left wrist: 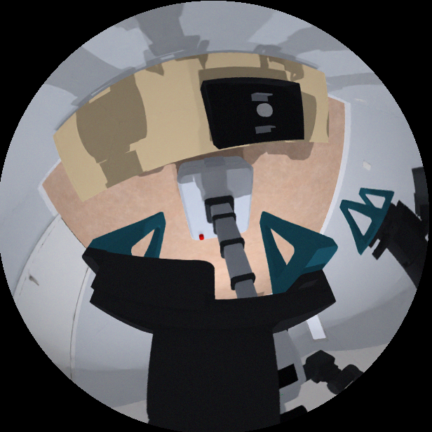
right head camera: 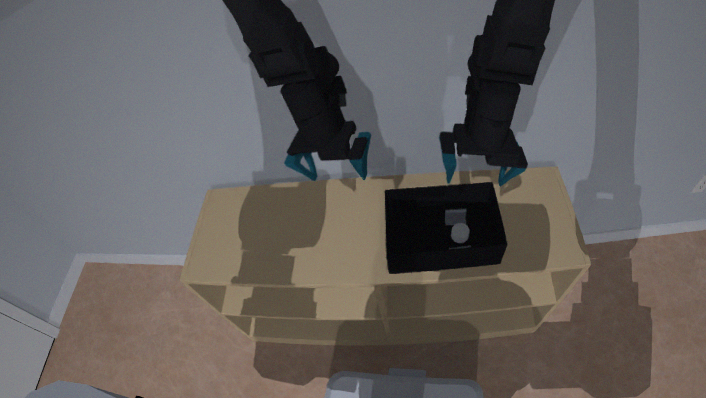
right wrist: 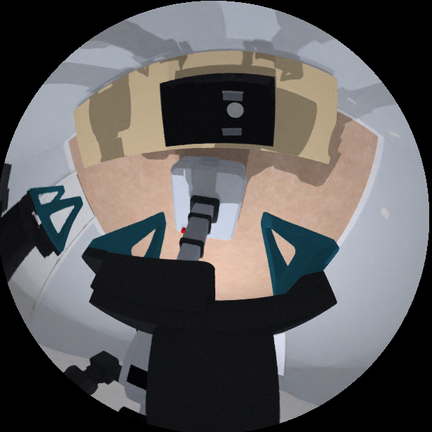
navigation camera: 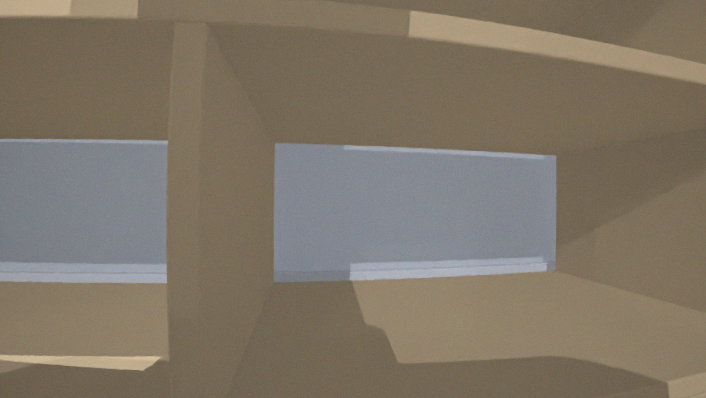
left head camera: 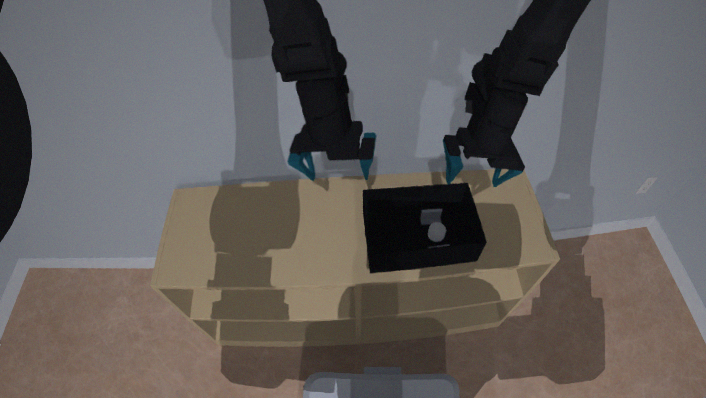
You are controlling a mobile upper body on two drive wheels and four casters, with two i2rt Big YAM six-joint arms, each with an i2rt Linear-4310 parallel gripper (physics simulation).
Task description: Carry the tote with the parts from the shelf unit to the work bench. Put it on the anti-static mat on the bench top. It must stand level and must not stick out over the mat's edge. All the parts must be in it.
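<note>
The black tote stands level on the wooden shelf unit. In it lie a round light part, a grey block and another grey part. My left gripper is open, left of the tote's far edge. My right gripper is open near its far right corner. Neither touches it. Bench and mat do not show.
A grey wall stands behind the shelf unit. My grey base is close in front of it. The navigation camera faces the unit's upright divider. A white door shows at the lower left of the right head view.
</note>
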